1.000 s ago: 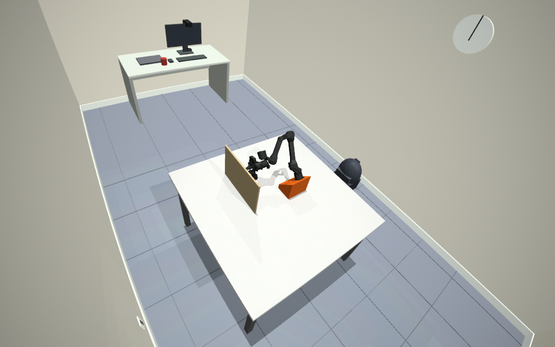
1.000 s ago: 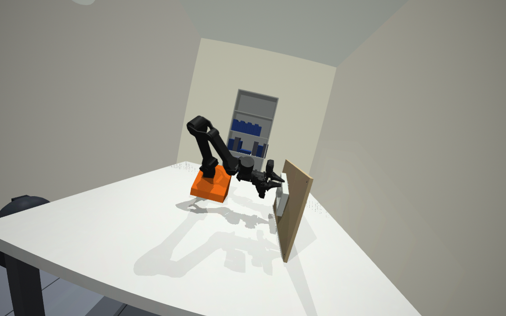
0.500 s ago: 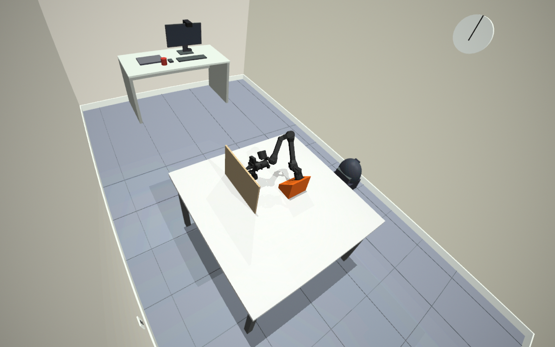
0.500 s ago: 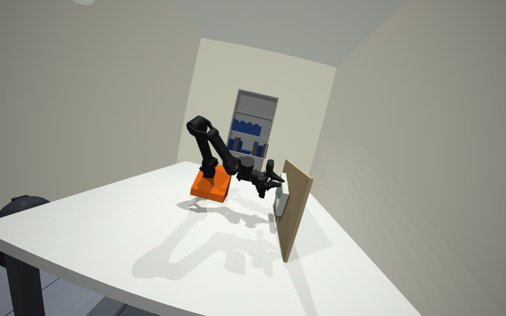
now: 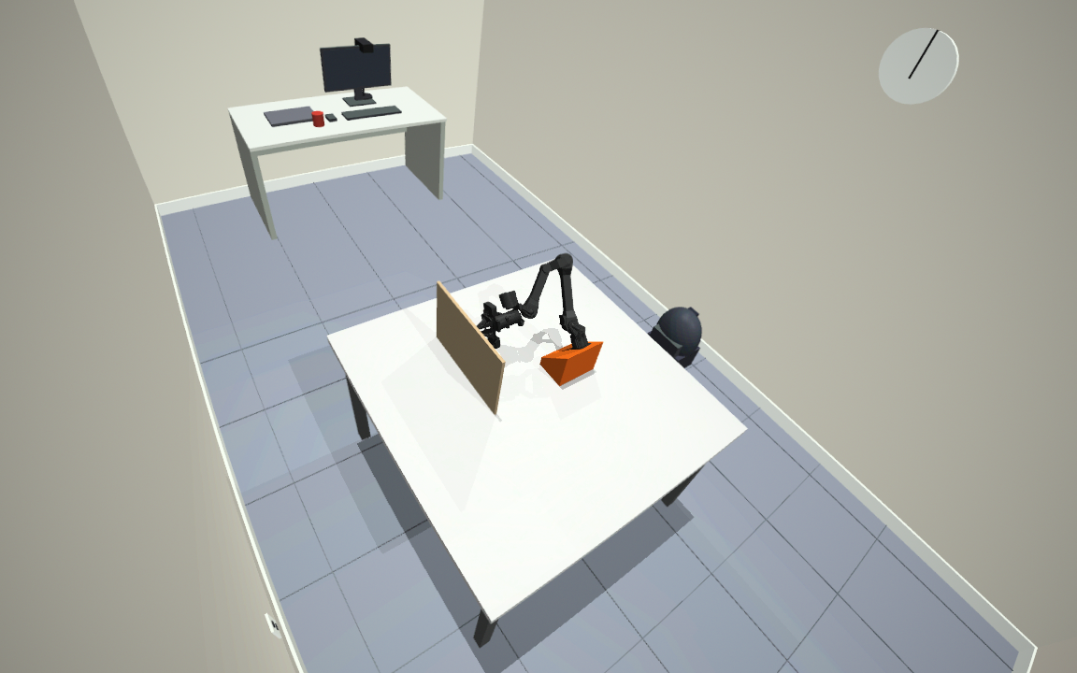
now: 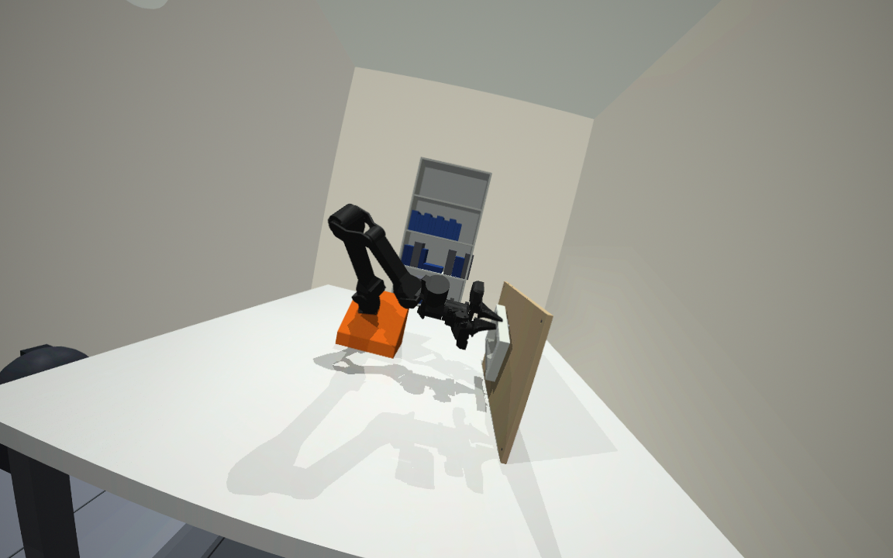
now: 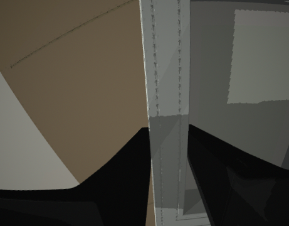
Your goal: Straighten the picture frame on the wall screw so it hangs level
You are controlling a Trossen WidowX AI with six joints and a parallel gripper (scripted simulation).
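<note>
Now: gripper tip 50 mm above the pale grey picture frame, 10 mm to the right of it and 10 mm short of it. From my gripper tip the other things lie so: wall panel: 60 mm below, 20 mm ahead.
</note>
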